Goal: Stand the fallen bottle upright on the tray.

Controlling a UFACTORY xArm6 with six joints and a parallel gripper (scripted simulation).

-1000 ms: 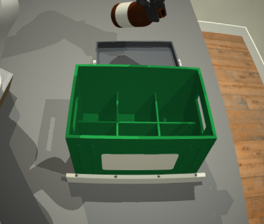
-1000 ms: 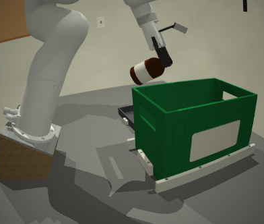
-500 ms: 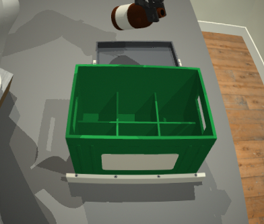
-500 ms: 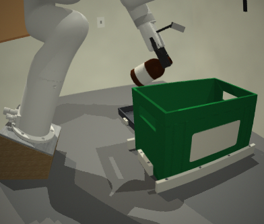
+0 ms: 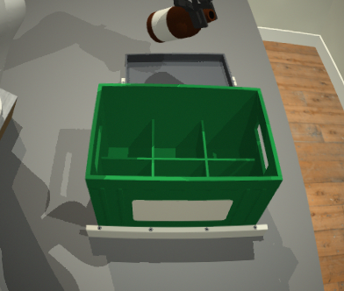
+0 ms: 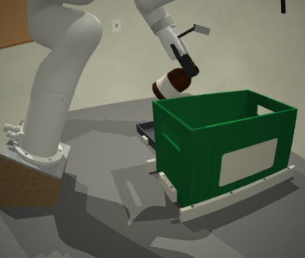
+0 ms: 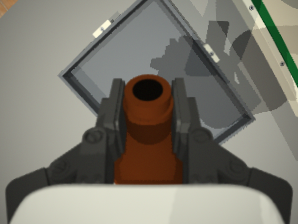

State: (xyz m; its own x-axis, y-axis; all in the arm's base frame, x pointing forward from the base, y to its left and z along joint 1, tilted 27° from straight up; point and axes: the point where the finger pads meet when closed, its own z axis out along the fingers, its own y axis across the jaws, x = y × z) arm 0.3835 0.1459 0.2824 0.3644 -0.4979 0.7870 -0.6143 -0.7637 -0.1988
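Now: the brown bottle 30 mm to the left of my hand, 30 mm below it and 30 mm behind it. The rest, counted from my hand: green crate 260 mm to the right, 120 mm below, 80 mm behind; dark grey tray 190 mm below, 30 mm behind, 10 mm to the left.
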